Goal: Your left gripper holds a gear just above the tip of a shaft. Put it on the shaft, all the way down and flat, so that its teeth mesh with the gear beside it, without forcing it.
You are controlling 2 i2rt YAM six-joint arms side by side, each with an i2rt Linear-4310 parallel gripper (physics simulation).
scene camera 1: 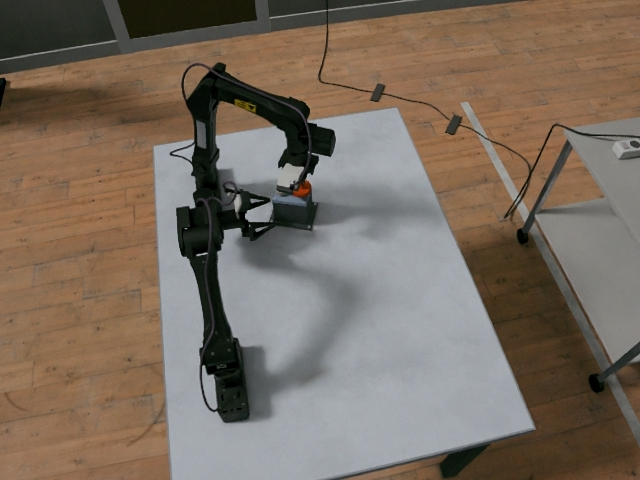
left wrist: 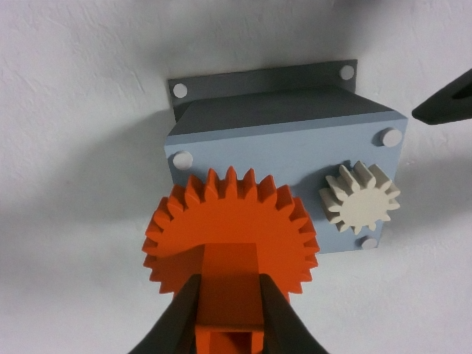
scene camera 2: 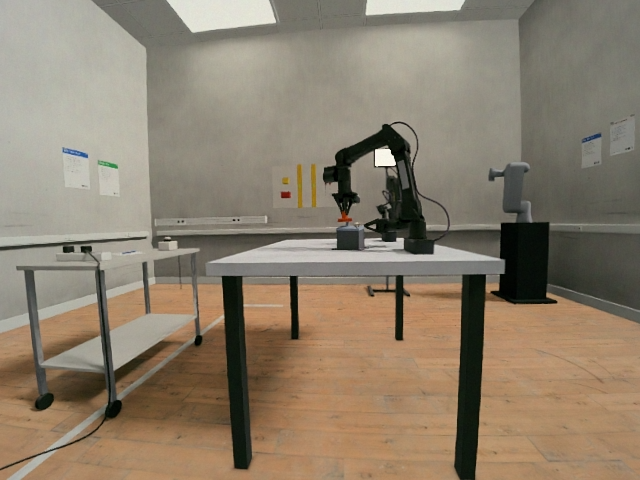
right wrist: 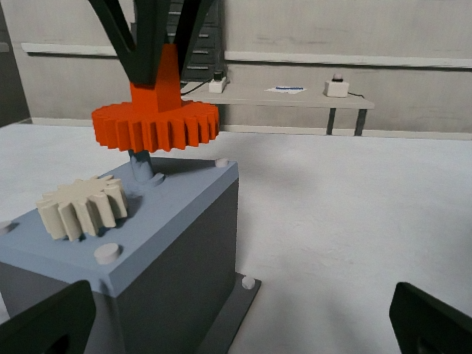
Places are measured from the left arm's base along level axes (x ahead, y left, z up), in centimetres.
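Pixels of known places: left gripper, fingertip midpoint: (left wrist: 230, 288) (scene camera 2: 344, 215) (right wrist: 157, 82); right gripper, fingertip midpoint: (scene camera 1: 272, 211) (left wrist: 387, 7) (scene camera 2: 364, 226) (right wrist: 242, 295); left arm's base, link origin: (scene camera 1: 207, 184) (scene camera 2: 417, 241); right arm's base, link origin: (scene camera 1: 229, 376) (scene camera 2: 388, 232).
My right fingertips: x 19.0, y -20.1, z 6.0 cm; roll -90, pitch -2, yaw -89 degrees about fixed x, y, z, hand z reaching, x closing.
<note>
Ahead of a thing's pixels: the offset from my right fingertips to its top centre. "*": to the spot under its first point. Level surfaces: height alone.
My left gripper (scene camera 2: 344, 210) (left wrist: 230, 288) (right wrist: 157, 82) is shut on the square post of the orange gear {dx +9.2, dy +4.8, dz +7.0 cm} (scene camera 1: 301, 190) (scene camera 2: 344, 220) (left wrist: 231, 220) (right wrist: 155, 125). The gear looks roughly level, above the blue-grey top of the box {dx +6.7, dy +5.8, dz +0.8 cm} (scene camera 1: 293, 212) (scene camera 2: 350, 239) (left wrist: 285, 145) (right wrist: 175, 260). The shaft {dx +8.0, dy +5.6, dz +2.1 cm} (right wrist: 141, 169) shows below the gear, left of its middle in the right wrist view; its tip is hidden. The cream gear {dx +3.7, dy +6.6, dz +1.7 cm} (left wrist: 362, 205) (right wrist: 82, 200) sits on the box, lower than the orange gear, teeth apart. My right gripper (scene camera 1: 270, 212) (right wrist: 242, 295) is open and empty beside the box.
Pale round studs {* dx +1.4, dy +4.7, dz +0.4 cm} (left wrist: 390, 137) (right wrist: 107, 253) stand at the box top's corners. The box has a dark base flange (left wrist: 265, 82) (right wrist: 230, 315) on the white table {dz -10.1 cm} (scene camera 1: 392, 310) (scene camera 2: 289, 258). One finger of my right gripper shows close to the box in the left wrist view.
</note>
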